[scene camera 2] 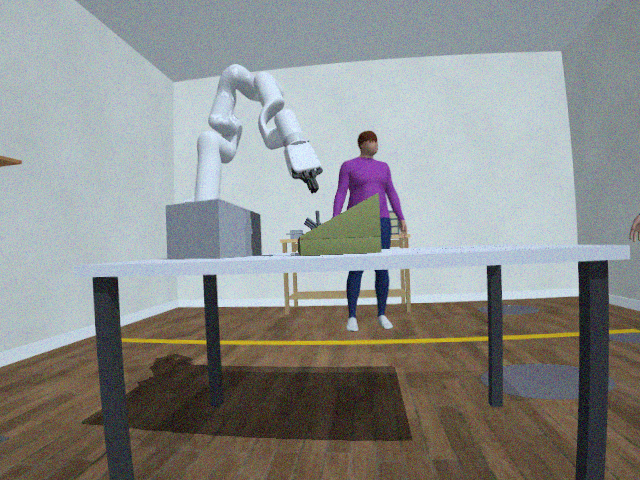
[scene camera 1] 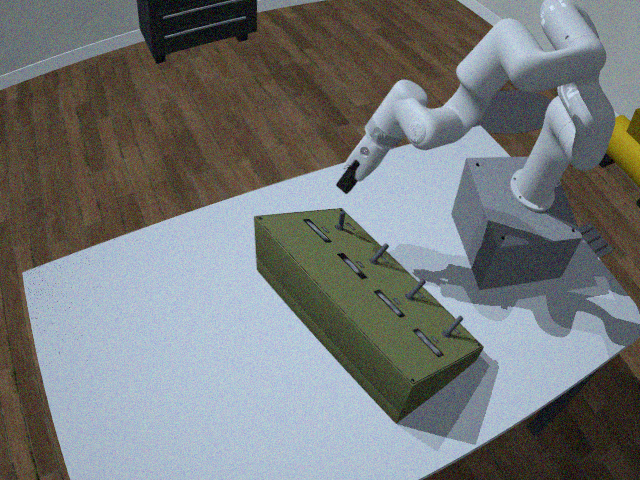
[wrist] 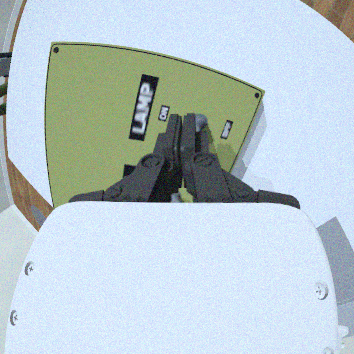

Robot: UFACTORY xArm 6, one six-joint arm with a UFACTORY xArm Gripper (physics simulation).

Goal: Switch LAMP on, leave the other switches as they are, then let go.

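Places are measured from the arm's base along level axes (x ahead, y left, z up), in metres.
Pixels of known places: gripper, fingertip midpoint: [scene camera 2: 315,191] [scene camera 1: 342,188] [wrist: 184,132]; arm's base at its link origin: [scene camera 2: 205,209] [scene camera 1: 532,190].
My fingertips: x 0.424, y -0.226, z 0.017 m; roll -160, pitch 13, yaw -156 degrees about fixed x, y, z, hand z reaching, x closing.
Observation:
For each thing: its top centre in the pictures, then the offset to it from my fingertips. "*": a spot on its surface instead.
- OFF label at a spot on its surface: [wrist: 226,129] * dx -0.026, dy +0.011, dz -0.128 m
- LAMP lever at its top centre: [wrist: 193,129] [scene camera 1: 342,212] [scene camera 2: 317,210] dx +0.004, dy +0.013, dz -0.061 m
The green switch box [scene camera 1: 310,304] [scene camera 2: 351,227] [wrist: 90,100] stands on the table. Its LAMP label [wrist: 143,107], an ON label [wrist: 164,113] and an OFF label [wrist: 226,129] show in the wrist view. The LAMP lever [scene camera 1: 341,221] [scene camera 2: 317,219] [wrist: 201,123] stands more upright than the others, leaning away from the OFF side; the fingers partly hide it in the wrist view. The other three levers [scene camera 1: 378,253] [scene camera 1: 415,289] [scene camera 1: 453,326] tilt toward the robot base. My gripper [scene camera 1: 345,188] [scene camera 2: 313,190] [wrist: 184,132] is shut and empty, above the LAMP end and apart from the lever.
The grey robot pedestal [scene camera 1: 467,206] [scene camera 2: 191,229] stands on the white table [scene camera 1: 155,361] [scene camera 2: 465,255], on the side toward which the three levers tilt. A person in purple [scene camera 2: 368,180] stands behind the table. A black drawer cabinet [scene camera 1: 201,28] stands on the floor further back.

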